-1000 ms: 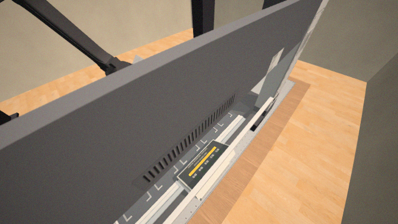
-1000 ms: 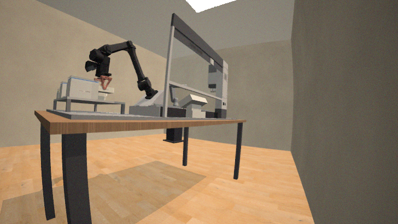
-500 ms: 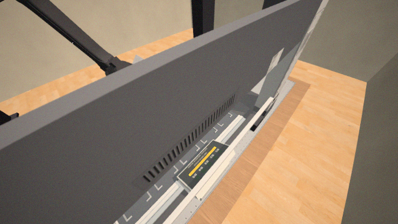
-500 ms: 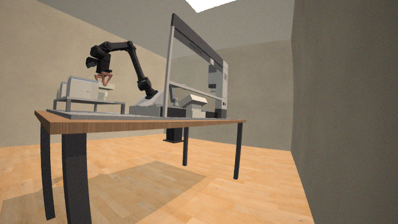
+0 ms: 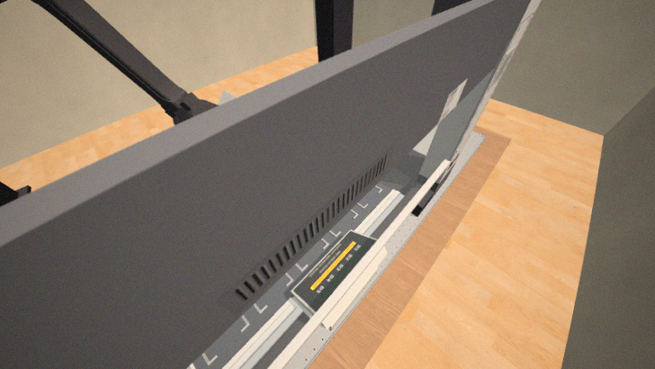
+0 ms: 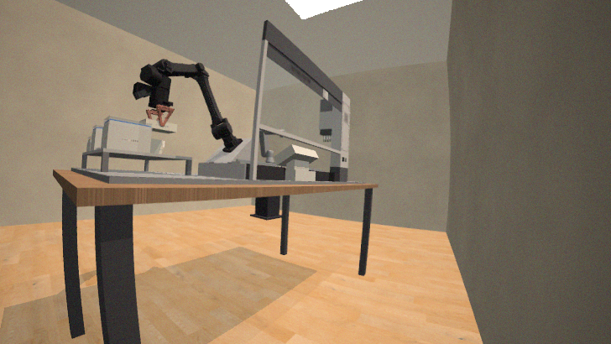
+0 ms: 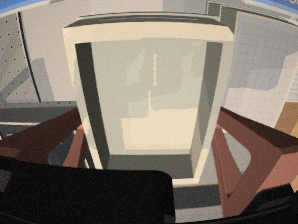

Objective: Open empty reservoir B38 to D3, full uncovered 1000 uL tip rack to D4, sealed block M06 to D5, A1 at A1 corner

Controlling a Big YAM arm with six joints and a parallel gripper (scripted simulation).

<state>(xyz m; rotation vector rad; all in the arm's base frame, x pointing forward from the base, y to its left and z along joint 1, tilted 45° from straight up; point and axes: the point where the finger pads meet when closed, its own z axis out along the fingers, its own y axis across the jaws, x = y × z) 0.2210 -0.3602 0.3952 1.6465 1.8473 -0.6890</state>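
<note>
My hand is 110 mm past the pale sealed deep-well block, 70 mm above it and 10 mm to the left of it. From my hand the other things lie so: shelf 130 mm below, 80 mm to the right, 50 mm behind; shelf label 190 mm below, 90 mm to the left, 60 mm behind; cream one-well reservoir 10 mm below.
</note>
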